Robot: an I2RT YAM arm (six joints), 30 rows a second.
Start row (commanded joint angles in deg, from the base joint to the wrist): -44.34, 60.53, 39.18, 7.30, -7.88, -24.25
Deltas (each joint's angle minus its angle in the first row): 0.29, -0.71, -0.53, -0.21, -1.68, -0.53; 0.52, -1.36, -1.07, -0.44, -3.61, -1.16; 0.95, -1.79, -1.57, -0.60, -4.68, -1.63; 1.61, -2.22, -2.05, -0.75, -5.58, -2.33; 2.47, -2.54, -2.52, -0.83, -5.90, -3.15; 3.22, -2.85, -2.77, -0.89, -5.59, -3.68; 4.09, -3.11, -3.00, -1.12, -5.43, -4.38; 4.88, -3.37, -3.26, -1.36, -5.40, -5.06; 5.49, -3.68, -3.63, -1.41, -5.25, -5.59; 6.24, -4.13, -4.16, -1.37, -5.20, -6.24; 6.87, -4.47, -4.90, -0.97, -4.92, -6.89; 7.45, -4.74, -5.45, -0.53, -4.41, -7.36; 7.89, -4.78, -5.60, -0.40, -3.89, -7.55; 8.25, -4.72, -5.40, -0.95, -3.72, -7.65; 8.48, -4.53, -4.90, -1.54, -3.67, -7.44
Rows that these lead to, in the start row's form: -44.05, 59.82, 38.65, 7.09, -9.56, -24.78; -43.82, 59.17, 38.11, 6.86, -11.49, -25.41; -43.39, 58.74, 37.61, 6.70, -12.56, -25.88; -42.73, 58.31, 37.13, 6.55, -13.46, -26.58; -41.87, 57.99, 36.66, 6.47, -13.78, -27.40; -41.12, 57.68, 36.41, 6.41, -13.47, -27.93; -40.25, 57.42, 36.18, 6.18, -13.31, -28.63; -39.46, 57.16, 35.92, 5.94, -13.28, -29.31; -38.85, 56.85, 35.55, 5.89, -13.13, -29.84; -38.10, 56.40, 35.02, 5.93, -13.08, -30.49; -37.47, 56.06, 34.28, 6.33, -12.80, -31.14; -36.89, 55.79, 33.73, 6.77, -12.29, -31.61; -36.45, 55.75, 33.58, 6.90, -11.77, -31.80; -36.09, 55.81, 33.78, 6.35, -11.60, -31.90; -35.86, 56.00, 34.28, 5.76, -11.55, -31.69
